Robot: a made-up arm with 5 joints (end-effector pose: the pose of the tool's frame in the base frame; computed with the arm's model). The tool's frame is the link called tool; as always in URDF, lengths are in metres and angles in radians.
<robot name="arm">
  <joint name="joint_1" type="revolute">
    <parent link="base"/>
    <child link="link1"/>
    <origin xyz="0.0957 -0.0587 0.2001" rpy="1.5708 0 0"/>
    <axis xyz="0 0 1"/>
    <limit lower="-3.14" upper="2.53" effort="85" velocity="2.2"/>
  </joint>
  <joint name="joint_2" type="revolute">
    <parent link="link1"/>
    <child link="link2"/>
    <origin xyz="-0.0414 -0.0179 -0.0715" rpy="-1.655 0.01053 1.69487"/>
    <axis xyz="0 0 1"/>
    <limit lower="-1.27" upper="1.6" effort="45" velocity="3.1"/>
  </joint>
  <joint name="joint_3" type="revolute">
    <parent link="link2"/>
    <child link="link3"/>
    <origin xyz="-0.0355 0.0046 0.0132" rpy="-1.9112 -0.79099 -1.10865"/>
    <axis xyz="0 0 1"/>
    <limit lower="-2.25" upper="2.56" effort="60" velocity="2.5"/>
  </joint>
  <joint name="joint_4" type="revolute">
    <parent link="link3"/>
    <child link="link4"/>
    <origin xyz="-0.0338 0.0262 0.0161" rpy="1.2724 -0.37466 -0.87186"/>
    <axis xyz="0 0 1"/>
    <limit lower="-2.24" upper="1.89" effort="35" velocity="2.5"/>
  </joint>
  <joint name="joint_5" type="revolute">
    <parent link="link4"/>
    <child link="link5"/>
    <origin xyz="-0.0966 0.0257 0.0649" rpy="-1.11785 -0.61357 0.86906"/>
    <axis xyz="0 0 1"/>
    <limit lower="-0.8" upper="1.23" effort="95" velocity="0.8"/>
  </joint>
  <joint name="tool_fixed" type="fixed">
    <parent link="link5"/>
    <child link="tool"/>
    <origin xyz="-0.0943 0.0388 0.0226" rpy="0 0 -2.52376"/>
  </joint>
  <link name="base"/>
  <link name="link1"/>
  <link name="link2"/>
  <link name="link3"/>
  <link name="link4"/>
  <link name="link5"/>
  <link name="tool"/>
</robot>
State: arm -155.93 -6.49 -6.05 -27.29 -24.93
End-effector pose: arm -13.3 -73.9 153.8 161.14 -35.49 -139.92
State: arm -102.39 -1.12 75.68 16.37 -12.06
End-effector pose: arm -67.5 160.9 211.2 95.01 -25.67 -162.12
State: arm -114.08 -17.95 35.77 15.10 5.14
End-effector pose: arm -73.1 127.9 176.6 154.37 -46.81 153.45
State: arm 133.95 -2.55 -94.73 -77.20 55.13
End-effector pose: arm 63.9 -140.9 82.9 130.52 -25.54 -107.35
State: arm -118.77 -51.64 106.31 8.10 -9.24
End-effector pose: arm 170.3 221.6 253.3 84.24 -31.71 135.80
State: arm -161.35 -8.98 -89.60 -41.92 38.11
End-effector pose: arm 160.1 -191.4 223.9 -142.41 -23.47 -134.73
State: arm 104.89 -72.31 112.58 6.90 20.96
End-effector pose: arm 64.9 193.5 35.5 -142.18 21.99 32.76
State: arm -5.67 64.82 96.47 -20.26 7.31
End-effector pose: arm 56.6 24.9 -36.3 158.15 34.19 -129.12
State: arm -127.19 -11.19 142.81 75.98 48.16
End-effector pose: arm 45.2 -65.9 401.9 8.09 5.42 -76.00
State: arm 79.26 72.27 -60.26 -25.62 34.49
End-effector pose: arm -58.3 -75.2 251.6 43.92 -29.04 -84.93
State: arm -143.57 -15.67 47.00 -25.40 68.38
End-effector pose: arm 5.1 220.9 210.0 -152.23 -27.63 64.84
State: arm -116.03 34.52 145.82 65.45 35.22
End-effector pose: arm 73.8 -120.4 385.9 12.62 17.10 -51.54
